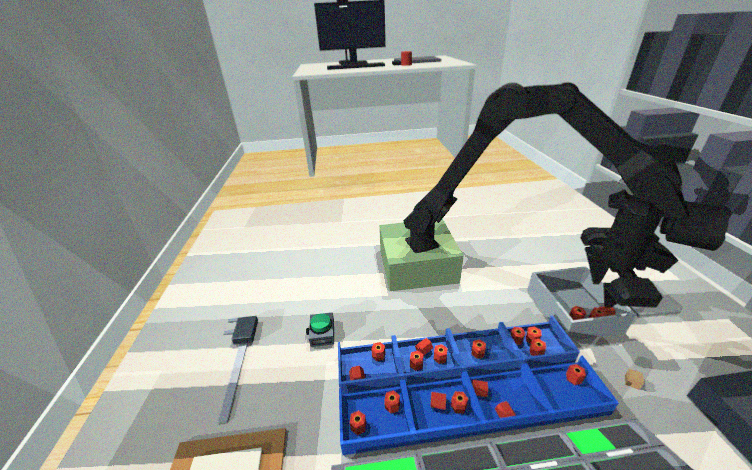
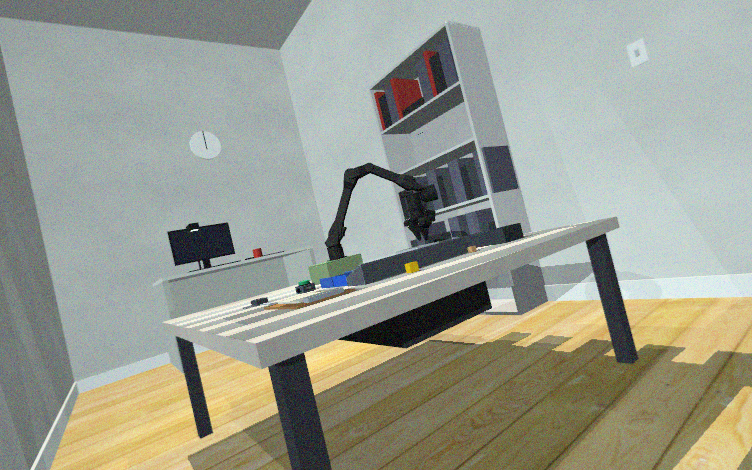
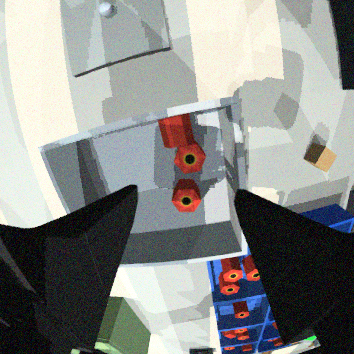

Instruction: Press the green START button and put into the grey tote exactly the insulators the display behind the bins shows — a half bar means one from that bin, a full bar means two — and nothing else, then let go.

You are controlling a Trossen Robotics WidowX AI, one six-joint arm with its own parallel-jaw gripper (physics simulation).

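Pixels of known places: gripper, fingertip midpoint: (image 1: 601,294) (image 2: 423,240) (image 3: 187,194); arm's base, origin of the base link: (image 1: 422,243) (image 2: 337,259) (image 3: 96,353).
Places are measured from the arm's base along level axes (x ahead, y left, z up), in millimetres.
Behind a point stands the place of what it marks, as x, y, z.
The grey tote (image 1: 546,303) @(229, 185, -57) (image 3: 180,242) @(247, 186, -53) holds three red hexagonal insulators: one lying on its side (image 3: 175,131) @(285, 288, -55) by the far wall, one in the middle (image 3: 189,158) @(287, 264, -54) and one nearer (image 3: 186,199) @(271, 231, -54). My gripper (image 1: 614,288) @(282, 257, -9) (image 2: 423,238) @(282, 257, -9) (image 3: 187,194) @(282, 257, -9) is open and empty above the tote, with its fingers well apart. The green START button (image 1: 320,322) @(123, -280, -44) (image 2: 303,284) @(130, -293, -55) stands left of the bins. The blue bins (image 1: 476,432) (image 2: 335,280) hold more red insulators. The display (image 1: 460,460) @(438, -145, -37) shows a green half bar (image 1: 590,441) @(477, 36, -37) and a green bar (image 1: 382,464) @(407, -245, -40) cut by the frame edge.
A tan block (image 1: 634,379) @(418, 202, -64) (image 3: 325,157) @(414, 213, -64) lies right of the bins. A glassy plate with a knob (image 3: 115,35) @(270, 389, -76) lies beyond the tote. A caliper-like tool (image 1: 245,330) @(70, -430, -65) and a wooden frame (image 1: 230,437) @(278, -456, -78) lie left. A yellow cube (image 2: 411,267) @(565, -223, -69) sits near the table edge.
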